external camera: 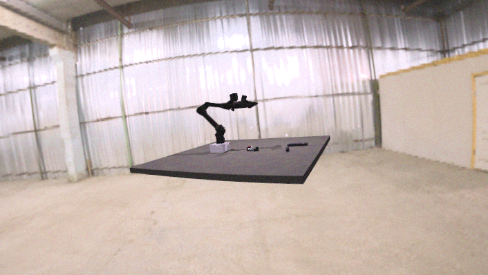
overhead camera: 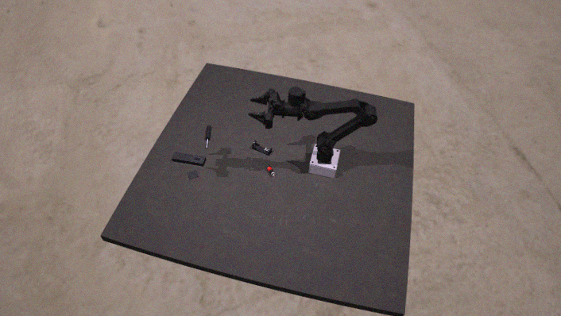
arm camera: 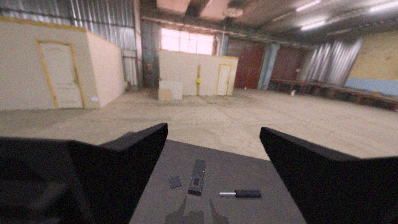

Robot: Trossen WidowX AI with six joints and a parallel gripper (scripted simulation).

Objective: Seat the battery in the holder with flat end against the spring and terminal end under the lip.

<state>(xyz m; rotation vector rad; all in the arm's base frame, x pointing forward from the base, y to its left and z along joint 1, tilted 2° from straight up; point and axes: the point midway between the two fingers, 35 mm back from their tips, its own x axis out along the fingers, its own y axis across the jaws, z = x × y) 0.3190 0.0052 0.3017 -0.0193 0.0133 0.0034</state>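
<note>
Now: gripper tip 100 mm past the battery, 30 mm to the right of it and 360 mm above it. Also, from my gripper tip: screwdriver (230 mm ahead, 150 mm to the right, 360 mm below); dark piece (260 mm ahead, 80 mm to the left, 370 mm below).
</note>
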